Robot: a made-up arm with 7 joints. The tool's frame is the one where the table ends. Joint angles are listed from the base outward.
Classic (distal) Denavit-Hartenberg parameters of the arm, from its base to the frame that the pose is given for. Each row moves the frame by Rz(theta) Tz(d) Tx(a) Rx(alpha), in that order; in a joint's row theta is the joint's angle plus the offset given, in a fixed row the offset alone. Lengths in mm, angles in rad.
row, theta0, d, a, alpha
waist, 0, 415.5, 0, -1.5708
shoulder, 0, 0, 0, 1.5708
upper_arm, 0, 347.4, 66.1, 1.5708
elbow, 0, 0, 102.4, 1.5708
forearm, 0, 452.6, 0, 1.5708
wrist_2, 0, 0, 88.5, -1.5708
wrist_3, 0, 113, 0, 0
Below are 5 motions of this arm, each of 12 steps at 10 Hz.
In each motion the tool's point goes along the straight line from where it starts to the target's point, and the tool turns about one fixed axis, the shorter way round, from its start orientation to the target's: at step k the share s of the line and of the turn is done. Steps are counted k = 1, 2, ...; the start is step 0. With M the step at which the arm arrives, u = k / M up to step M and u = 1 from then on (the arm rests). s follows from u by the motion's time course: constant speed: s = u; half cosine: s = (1 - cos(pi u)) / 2; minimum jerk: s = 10 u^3 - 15 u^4 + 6 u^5.
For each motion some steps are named. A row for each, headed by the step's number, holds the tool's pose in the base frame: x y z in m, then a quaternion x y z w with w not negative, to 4 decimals.
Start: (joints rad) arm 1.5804 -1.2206 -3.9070 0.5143 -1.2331 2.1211 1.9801
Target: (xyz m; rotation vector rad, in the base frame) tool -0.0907 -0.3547 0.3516 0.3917 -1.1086 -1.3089
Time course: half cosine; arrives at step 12
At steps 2, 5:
2: -0.3193 -0.0469 0.2642 0.1041 -0.0940 -0.8564 0.4969
5: -0.2449 -0.1471 0.2926 0.1301 -0.2293 -0.7860 0.5593

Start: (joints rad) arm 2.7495 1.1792 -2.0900 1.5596 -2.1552 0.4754 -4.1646
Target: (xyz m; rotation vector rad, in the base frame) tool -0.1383 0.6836 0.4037 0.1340 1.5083 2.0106
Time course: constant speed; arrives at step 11
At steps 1, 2, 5, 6, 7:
1: -0.0432 0.6500 0.8220 0.1222 0.3111 0.9369 0.1029
2: -0.0527 0.6534 0.7802 0.1157 0.3397 0.9250 0.1245
5: -0.0812 0.6634 0.6547 0.0952 0.4225 0.8815 0.1882
6: -0.0907 0.6668 0.6129 0.0881 0.4489 0.8644 0.2089
7: -0.1002 0.6702 0.5710 0.0808 0.4746 0.8459 0.2293

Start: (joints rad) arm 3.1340 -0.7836 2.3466 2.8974 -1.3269 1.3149 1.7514
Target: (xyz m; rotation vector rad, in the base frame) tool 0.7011 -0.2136 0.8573 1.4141 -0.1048 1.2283
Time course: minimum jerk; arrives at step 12
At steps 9, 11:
9: 0.6974 -0.2073 0.8769 0.5714 -0.0966 0.5641 0.5882
11: 0.7009 -0.2133 0.8583 0.6061 -0.0476 0.5298 0.5913

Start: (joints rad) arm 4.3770 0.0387 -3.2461 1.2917 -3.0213 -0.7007 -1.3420
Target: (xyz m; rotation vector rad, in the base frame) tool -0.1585 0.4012 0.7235 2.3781 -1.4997 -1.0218
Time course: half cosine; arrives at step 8
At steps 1, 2, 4, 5, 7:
1: 0.1896 0.4674 0.6185 -0.8871 0.3501 0.0331 0.2990
2: 0.1504 0.4599 0.6304 -0.8883 0.3727 0.0698 0.2591
4: 0.0225 0.4356 0.6689 -0.8711 0.4369 0.1872 0.1234
5: -0.0468 0.4224 0.6898 -0.8484 0.4651 0.2482 0.0477
7: -0.1447 0.4038 0.7193 0.8008 -0.4964 -0.3297 0.0599

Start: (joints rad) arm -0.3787 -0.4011 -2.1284 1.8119 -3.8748 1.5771 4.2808
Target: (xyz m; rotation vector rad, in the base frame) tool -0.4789 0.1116 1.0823 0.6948 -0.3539 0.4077
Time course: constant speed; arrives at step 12
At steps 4, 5, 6, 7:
4: -0.5709 -0.1606 0.9830 0.2531 -0.0895 0.5872 0.7637
5: -0.5594 -0.1265 0.9955 0.2664 -0.1010 0.5431 0.7899
6: -0.5479 -0.0925 1.0079 0.2790 -0.1122 0.4974 0.8137
7: -0.5364 -0.0585 1.0203 0.2908 -0.1230 0.4502 0.8352

